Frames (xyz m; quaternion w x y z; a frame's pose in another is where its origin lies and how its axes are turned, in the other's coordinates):
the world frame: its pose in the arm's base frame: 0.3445 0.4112 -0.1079 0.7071 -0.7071 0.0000 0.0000
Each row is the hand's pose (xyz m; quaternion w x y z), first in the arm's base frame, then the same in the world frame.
Working: the arm's base frame: its pose in the world frame: -0.3445 -0.1079 -0.4112 0.7071 0.7071 0.0000 0.0000

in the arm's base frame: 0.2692 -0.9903 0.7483 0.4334 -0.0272 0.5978 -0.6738
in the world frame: -0.0753 -0.8562 -1.4015 0.3257 0.2872 0.8992 -0.0537
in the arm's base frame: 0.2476 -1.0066 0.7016 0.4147 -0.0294 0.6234 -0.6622
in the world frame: -0.0969 -0.8095 -1.4178 0.3140 0.2725 0.9091 -0.0274
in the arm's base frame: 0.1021 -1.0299 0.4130 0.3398 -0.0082 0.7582 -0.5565
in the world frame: -0.2424 -0.5209 -1.4411 0.2461 0.2345 0.9296 0.1426
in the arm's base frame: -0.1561 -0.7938 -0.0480 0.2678 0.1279 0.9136 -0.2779
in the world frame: -0.5006 -0.0599 -1.2050 0.0989 0.2798 0.8425 0.4495
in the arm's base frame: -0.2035 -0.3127 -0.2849 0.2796 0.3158 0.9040 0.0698
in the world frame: -0.5480 0.1770 -0.7239 0.0256 -0.4210 -0.5899 -0.6886
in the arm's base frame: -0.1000 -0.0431 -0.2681 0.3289 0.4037 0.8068 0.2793
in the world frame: -0.4445 0.1602 -0.4543 0.0529 -0.5180 -0.3730 -0.7680
